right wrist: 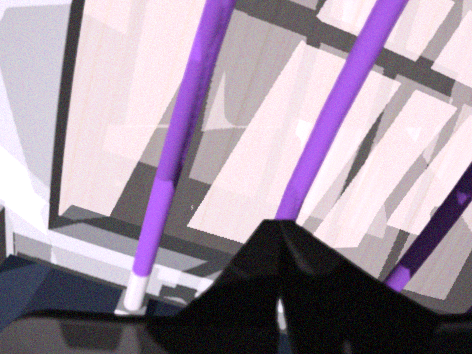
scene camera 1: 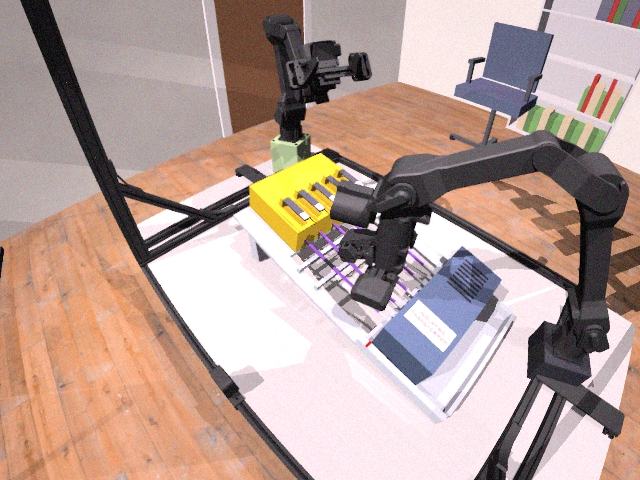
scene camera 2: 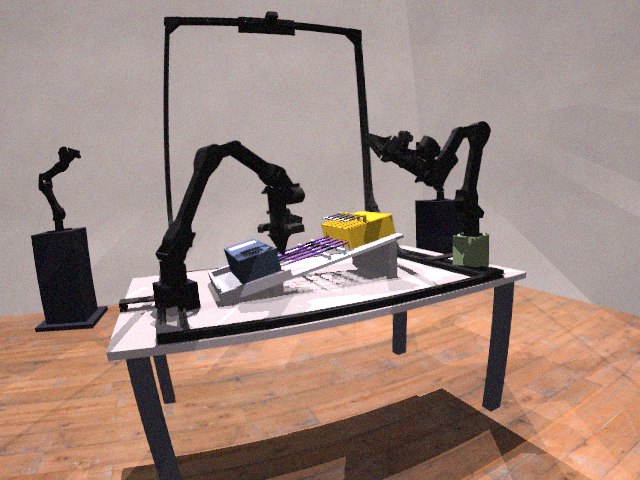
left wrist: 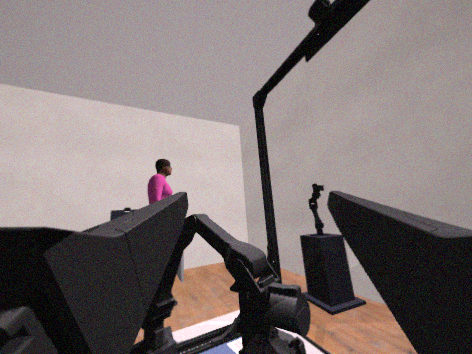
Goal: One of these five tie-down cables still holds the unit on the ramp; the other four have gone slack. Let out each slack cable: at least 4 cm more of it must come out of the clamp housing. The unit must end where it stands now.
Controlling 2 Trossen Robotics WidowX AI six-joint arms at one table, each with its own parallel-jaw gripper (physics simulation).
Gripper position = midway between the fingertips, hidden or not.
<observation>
My left gripper [scene camera 1: 339,56] is open and holds nothing. Also in view: my right gripper [scene camera 1: 379,290] and a blue unit [scene camera 2: 250,260].
My left gripper also shows in scene camera 2 [scene camera 2: 366,136] and in the left wrist view [left wrist: 257,198]. My right gripper also shows in the right wrist view [right wrist: 275,233] and in scene camera 2 [scene camera 2: 282,254]. The blue unit also shows in the right wrist view [right wrist: 37,287].
</observation>
